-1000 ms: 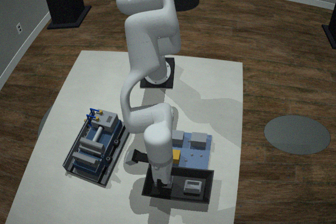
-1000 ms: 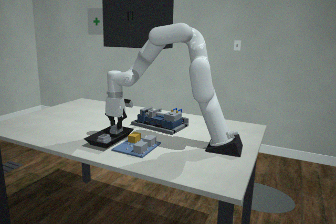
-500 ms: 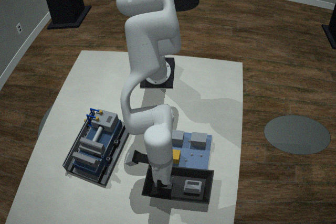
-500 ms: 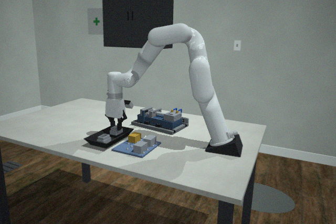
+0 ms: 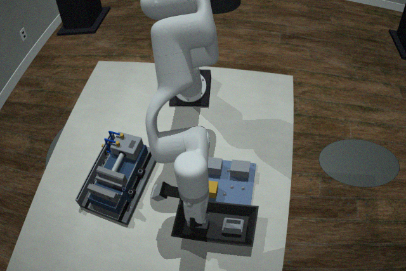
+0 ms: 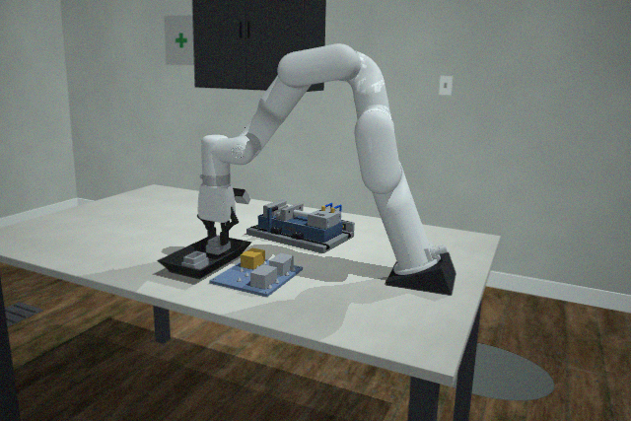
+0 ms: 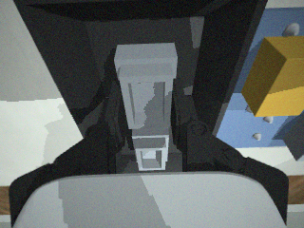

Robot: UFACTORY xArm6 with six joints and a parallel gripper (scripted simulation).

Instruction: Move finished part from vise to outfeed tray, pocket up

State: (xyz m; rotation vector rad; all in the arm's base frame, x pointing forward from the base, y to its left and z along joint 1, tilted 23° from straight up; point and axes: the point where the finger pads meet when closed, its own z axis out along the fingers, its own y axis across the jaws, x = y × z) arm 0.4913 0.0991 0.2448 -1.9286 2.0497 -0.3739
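Now: hand 12 cm past the yellow block, 1 cm to the right of it and 4 cm above it. From my hand the other things lie so: grey actuator: 22 cm behind, 26 cm to the right, 1 cm above; then blue fixture plate: 16 cm behind, 6 cm to the left, 6 cm below; then silver rod: 15 cm behind, 28 cm to the right, 1 cm above.
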